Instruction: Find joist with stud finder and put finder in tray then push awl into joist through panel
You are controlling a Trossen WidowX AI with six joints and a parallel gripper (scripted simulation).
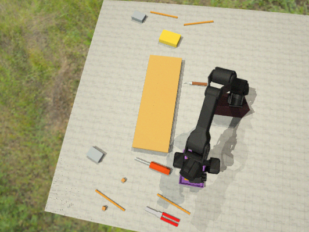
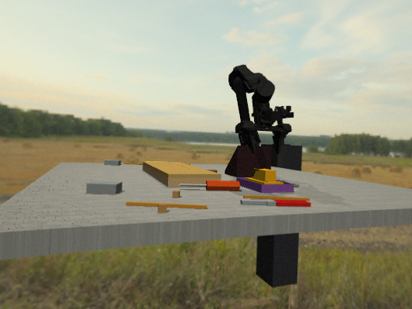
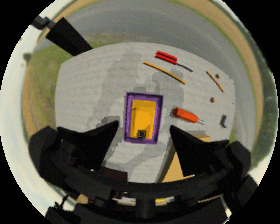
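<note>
My gripper tip is 40 mm short of the awl, 460 mm to the left of it and 110 mm above it. Also, from my gripper tip: yellow block (200 mm ahead, 720 mm to the right, 100 mm below); purple tray (10 mm to the right, 100 mm below); yellow stud finder (30 mm to the right, 70 mm below).
</note>
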